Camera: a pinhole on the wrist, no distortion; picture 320 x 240 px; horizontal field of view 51.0 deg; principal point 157.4 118.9 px. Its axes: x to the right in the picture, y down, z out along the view. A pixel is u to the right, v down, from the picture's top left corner.
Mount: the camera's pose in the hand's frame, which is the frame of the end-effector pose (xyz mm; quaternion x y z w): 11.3 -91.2 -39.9 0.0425 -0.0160 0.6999 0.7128
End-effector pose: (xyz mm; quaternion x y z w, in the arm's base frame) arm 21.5 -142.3 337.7 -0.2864 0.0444 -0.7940 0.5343
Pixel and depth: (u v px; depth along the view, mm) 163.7 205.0 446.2
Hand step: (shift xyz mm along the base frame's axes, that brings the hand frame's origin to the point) 131.5 222.3 349.9
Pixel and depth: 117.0 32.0 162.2
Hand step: -58.9 29.5 169.5
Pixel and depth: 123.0 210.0 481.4
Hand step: 101.8 269.2 391.7
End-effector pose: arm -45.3 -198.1 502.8 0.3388 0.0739 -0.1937 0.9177
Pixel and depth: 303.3 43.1 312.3
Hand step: 95.8 -199.3 196.9
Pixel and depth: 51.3 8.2 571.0
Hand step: 70.0 -619.6 136.1
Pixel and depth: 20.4 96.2 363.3
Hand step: -65.7 -402.4 62.2
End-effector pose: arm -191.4 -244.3 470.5 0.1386 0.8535 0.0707 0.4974
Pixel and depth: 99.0 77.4 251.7
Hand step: 129.2 -136.7 -184.5
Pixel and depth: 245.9 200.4 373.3
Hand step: 324.3 -46.9 -123.1
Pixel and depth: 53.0 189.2 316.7
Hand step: 219.9 -222.8 -151.5
